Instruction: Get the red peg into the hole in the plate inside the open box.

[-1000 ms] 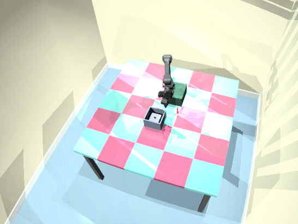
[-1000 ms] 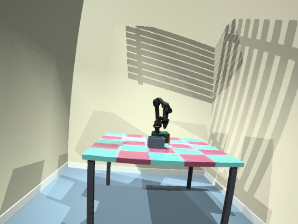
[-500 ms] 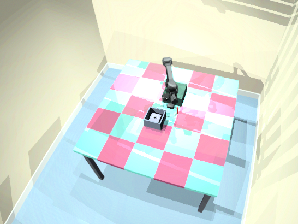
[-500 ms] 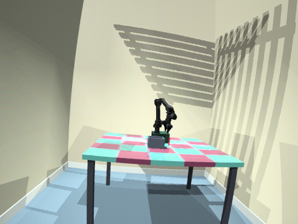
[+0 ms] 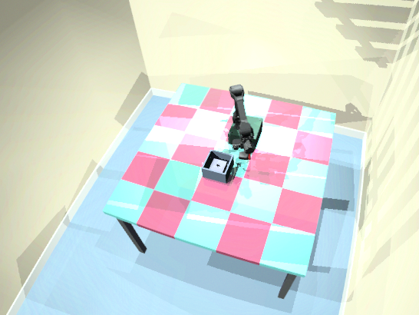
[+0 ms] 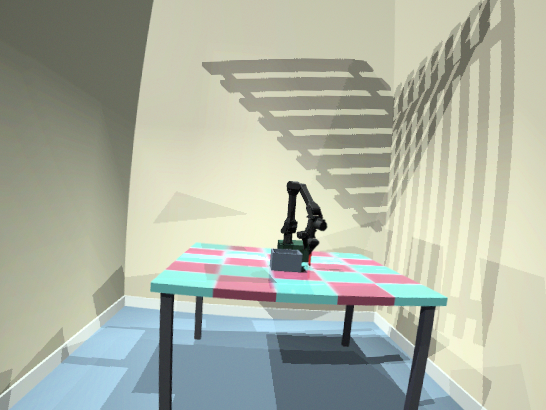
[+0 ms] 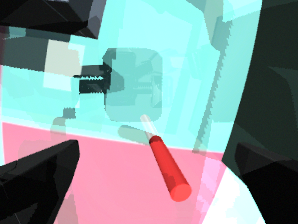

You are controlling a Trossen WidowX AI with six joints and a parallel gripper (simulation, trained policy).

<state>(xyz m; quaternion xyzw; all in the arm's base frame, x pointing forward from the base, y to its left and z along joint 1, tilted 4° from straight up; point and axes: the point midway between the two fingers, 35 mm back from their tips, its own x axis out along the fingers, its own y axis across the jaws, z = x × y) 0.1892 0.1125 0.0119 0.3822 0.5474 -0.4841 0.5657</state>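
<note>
Now: gripper tip 2 cm past the red peg, 3 cm to the right of it and 4 cm above it. Round my gripper tip: grey box (14 cm ahead, 13 cm to the right, 5 cm below).
</note>
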